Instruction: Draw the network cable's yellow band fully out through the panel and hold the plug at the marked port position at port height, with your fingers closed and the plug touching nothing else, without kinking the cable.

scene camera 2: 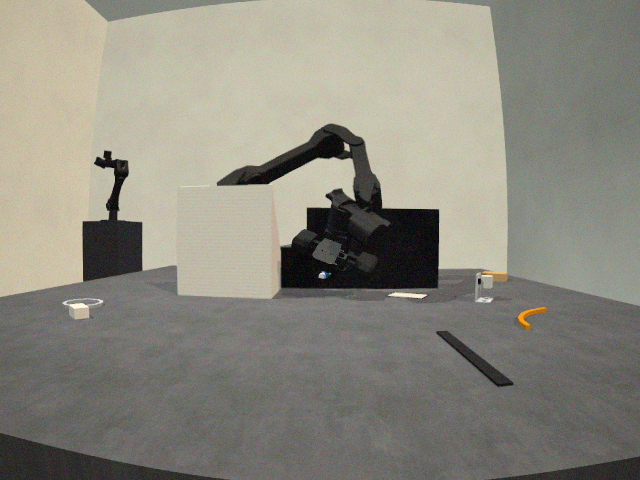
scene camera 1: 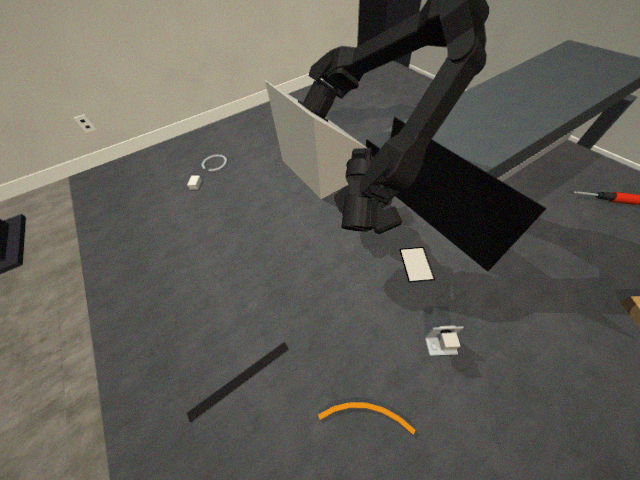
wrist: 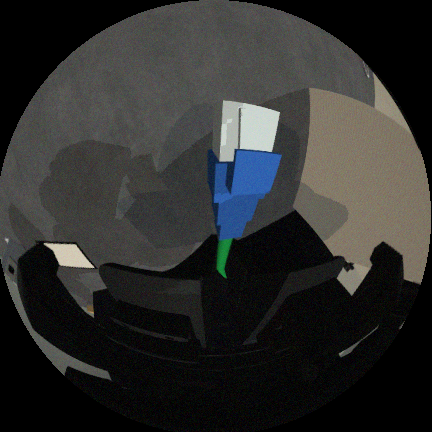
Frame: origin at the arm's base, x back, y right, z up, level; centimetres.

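Where they show: gripper, between the fingertips: [scene camera 2: 328, 282] [wrist: 218, 239]; arm's base, origin of its link: [scene camera 2: 227, 216] [scene camera 1: 312, 111].
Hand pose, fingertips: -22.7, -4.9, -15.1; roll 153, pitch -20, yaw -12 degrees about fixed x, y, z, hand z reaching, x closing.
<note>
Things, the pixels of their top centre, and the offset from my fingertips, as dx, dy, dz. "spot": a spot on its surface instead.
- blue plug with its clear tip, centre of its top: [wrist: 254, 206] [scene camera 2: 324, 270] +0.4, +6.5, +3.4
- green cable, a spot on its surface: [wrist: 224, 255] spot: -0.3, +2.6, +2.5
- black panel, centre of its top: [scene camera 1: 456, 154] [scene camera 2: 374, 208] -10.9, -6.6, +17.8
- pale card, centre of its top: [wrist: 63, 256] [scene camera 2: 407, 295] [scene camera 1: 416, 263] -18.0, +3.8, -2.2
- small white bracket, centre of its top: [scene camera 1: 450, 336] [scene camera 2: 485, 273] -33.2, +12.1, +3.4
- orange curved strip, centre of its top: [scene camera 2: 536, 315] [scene camera 1: 365, 423] -35.5, +31.1, -1.5
- dark bar, centre of its top: [scene camera 2: 467, 351] [scene camera 1: 240, 379] -18.7, +46.1, -2.0
- white block, centre of its top: [scene camera 2: 78, 305] [scene camera 1: 193, 180] +37.5, +38.3, -0.5
- ring, centre of its top: [scene camera 2: 83, 302] [scene camera 1: 214, 162] +43.4, +30.5, -1.6
The blue plug with its clear tip [scene camera 2: 324, 274] [wrist: 245, 170] points away from my hand on a short stretch of green cable [scene camera 2: 329, 273] [wrist: 224, 255]. My gripper [scene camera 1: 370, 221] [scene camera 2: 333, 265] [wrist: 218, 239] is closed on the cable just behind the plug; the pinch itself is mostly hidden in shadow. The plug hangs in the air in front of the black panel [scene camera 1: 480, 222] [scene camera 2: 408, 248], beside the beige upright box [scene camera 1: 297, 142] [scene camera 2: 224, 240] [wrist: 370, 185]. The cable's hole, the yellow band and a port mark cannot be made out. In scene camera 1 the plug is hidden by my hand.
A pale card [scene camera 1: 417, 264] [scene camera 2: 407, 295] [wrist: 70, 255] lies near the panel. A small white bracket [scene camera 1: 442, 352] [scene camera 2: 478, 289], an orange curved strip [scene camera 1: 359, 405] [scene camera 2: 523, 317], a dark bar [scene camera 1: 237, 381] [scene camera 2: 473, 357], a white block [scene camera 1: 193, 182] [scene camera 2: 79, 311] and a ring [scene camera 1: 202, 164] [scene camera 2: 66, 304] lie around.
</note>
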